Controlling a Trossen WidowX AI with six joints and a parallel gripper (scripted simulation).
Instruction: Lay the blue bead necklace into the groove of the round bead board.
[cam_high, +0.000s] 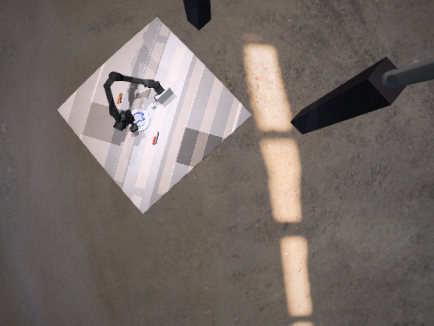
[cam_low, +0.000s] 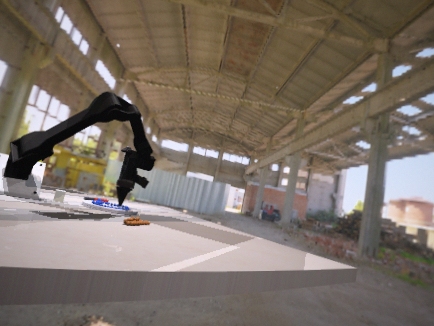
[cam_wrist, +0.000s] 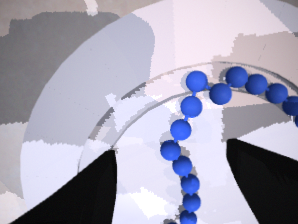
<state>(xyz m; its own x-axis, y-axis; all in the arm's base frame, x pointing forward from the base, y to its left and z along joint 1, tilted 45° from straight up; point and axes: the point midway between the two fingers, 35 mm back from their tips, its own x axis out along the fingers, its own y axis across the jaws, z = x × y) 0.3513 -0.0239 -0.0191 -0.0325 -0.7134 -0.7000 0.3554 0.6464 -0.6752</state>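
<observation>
Now: the round white bead board 4 cm behind my gripper tip, 1 cm to the right of it and 1 cm below it. From my gripper tip the other things lie so: small white block 21 cm behind; then red pen-like object 22 cm to the left, 2 cm behind, 1 cm below.
</observation>
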